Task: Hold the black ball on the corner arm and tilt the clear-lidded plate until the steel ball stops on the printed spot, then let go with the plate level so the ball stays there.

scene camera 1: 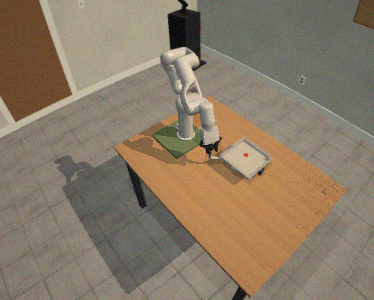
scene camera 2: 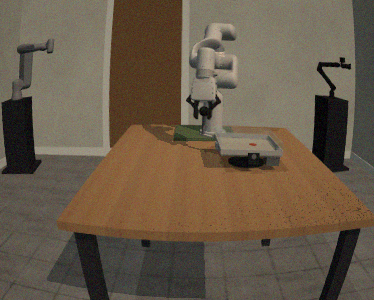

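Observation:
The shallow plate (scene camera 1: pixel 234 168) (scene camera 2: pixel 234 150) has a grey rim and a pale floor with a red printed spot (scene camera 1: pixel 246 155) (scene camera 2: pixel 253 144). It stands on a dark round base (scene camera 2: pixel 240 161) and looks close to level. A thin pale corner arm (scene camera 1: pixel 215 158) reaches from its corner towards the robot. The black ball (scene camera 2: pixel 204 111) shows between the fingertips in scene camera 2. My gripper (scene camera 1: pixel 211 151) (scene camera 2: pixel 204 113) points down beside the plate and is shut on the black ball. The steel ball cannot be made out in either view.
The wooden table (scene camera 1: pixel 215 210) (scene camera 2: pixel 165 200) carries the green base mat (scene camera 1: pixel 176 149) (scene camera 2: pixel 187 133) under the robot, behind the plate. Black pedestals (scene camera 2: pixel 17 130) (scene camera 2: pixel 330 132) with other arms stand on the floor beyond the table.

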